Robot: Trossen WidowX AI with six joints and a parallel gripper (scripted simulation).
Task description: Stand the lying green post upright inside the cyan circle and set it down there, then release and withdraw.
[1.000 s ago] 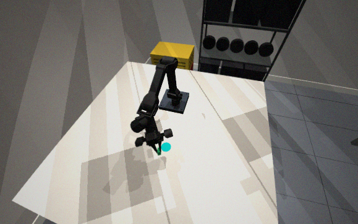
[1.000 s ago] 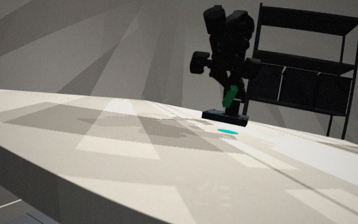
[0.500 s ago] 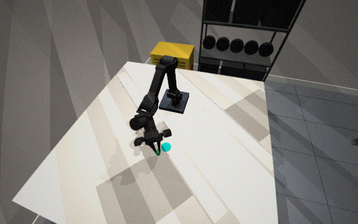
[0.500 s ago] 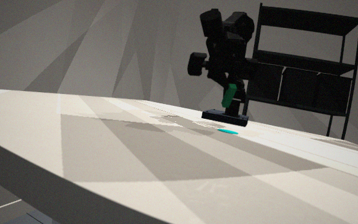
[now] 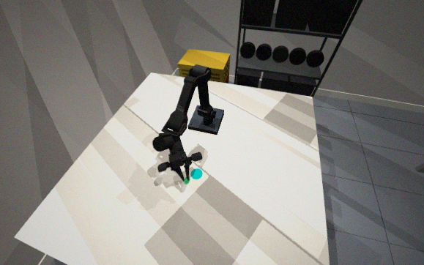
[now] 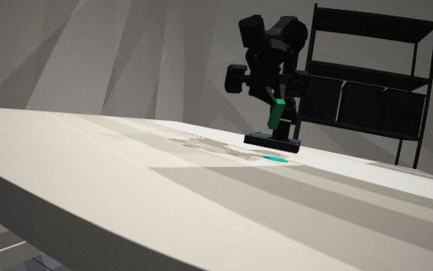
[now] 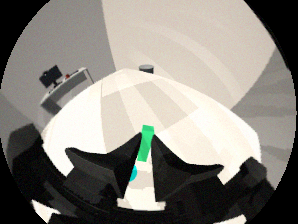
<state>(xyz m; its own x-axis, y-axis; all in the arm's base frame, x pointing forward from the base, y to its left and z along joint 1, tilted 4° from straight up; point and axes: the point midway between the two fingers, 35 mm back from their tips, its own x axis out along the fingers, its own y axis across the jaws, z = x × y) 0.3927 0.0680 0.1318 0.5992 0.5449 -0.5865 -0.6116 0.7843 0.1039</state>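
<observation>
Right now my gripper tip is 12 cm above the cyan circle, 9 cm past it and 1 cm to the left of it. The rest, counted from my gripper tip: green post 2 cm below, 1 cm behind.
</observation>
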